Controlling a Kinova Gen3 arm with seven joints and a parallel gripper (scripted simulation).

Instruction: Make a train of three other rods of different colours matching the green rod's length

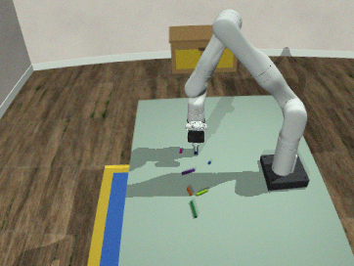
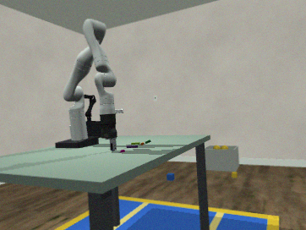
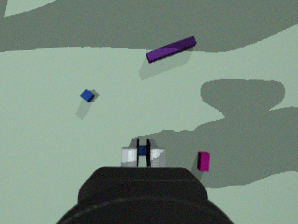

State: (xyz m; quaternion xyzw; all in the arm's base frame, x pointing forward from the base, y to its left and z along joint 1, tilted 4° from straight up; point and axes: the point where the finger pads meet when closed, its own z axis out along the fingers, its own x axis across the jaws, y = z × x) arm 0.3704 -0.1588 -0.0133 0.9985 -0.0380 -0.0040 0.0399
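The magenta rod is 7 cm ahead of my hand, 2 cm to the right of it and 2 cm below it. Also, from my hand: orange rod 22 cm to the left, 4 cm ahead, 2 cm below; lime rod 23 cm to the left, 2 cm below, 1 cm behind; purple rod 11 cm to the left, 4 cm ahead, 2 cm below.
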